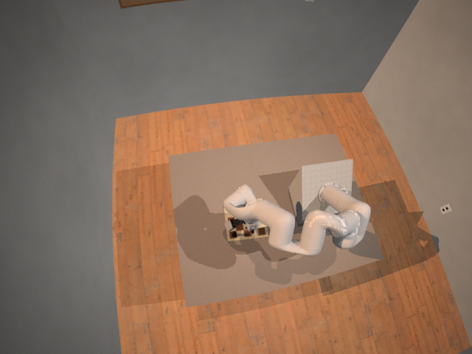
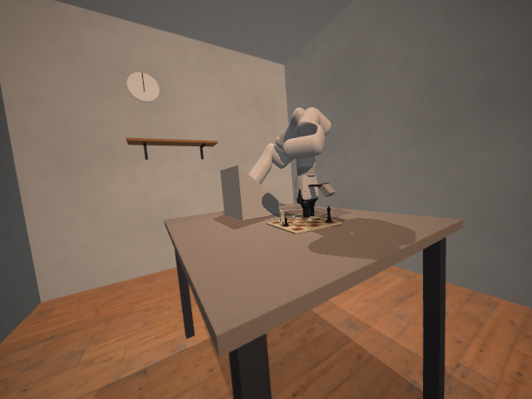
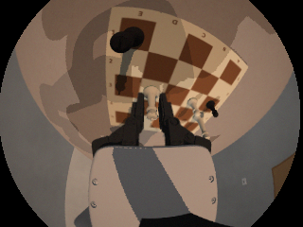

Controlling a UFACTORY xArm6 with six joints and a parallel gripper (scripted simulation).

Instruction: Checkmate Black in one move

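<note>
The chessboard is 4 cm to the right of my hand and 4 cm below it. Round my hand: black pawn (12 cm to the right, 3 cm below, 1 cm behind); tall black piece (8 cm ahead, 3 cm to the left, 1 cm below).
</note>
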